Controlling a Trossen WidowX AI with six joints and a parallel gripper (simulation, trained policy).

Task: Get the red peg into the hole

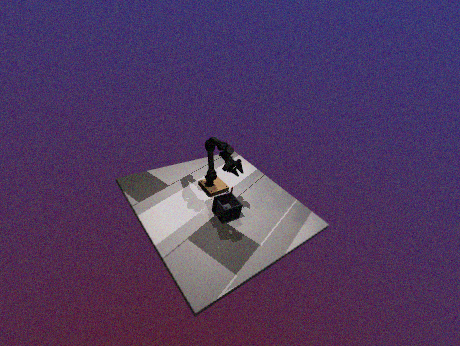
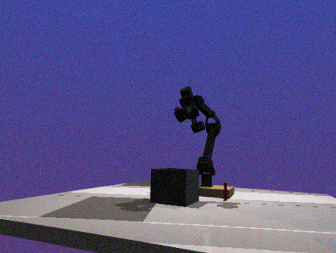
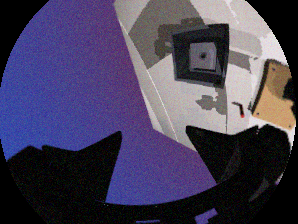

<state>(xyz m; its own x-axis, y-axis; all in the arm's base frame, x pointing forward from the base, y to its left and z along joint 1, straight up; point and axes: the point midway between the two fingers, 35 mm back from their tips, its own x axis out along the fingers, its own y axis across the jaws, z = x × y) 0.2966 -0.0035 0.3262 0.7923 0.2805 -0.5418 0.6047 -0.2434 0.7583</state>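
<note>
The red peg lies 16 cm behind my gripper tip, 12 cm to the left of it and 31 cm below it. The rest, counted from my gripper tip: grey plate (1 cm ahead, 8 cm to the right, 30 cm below).
</note>
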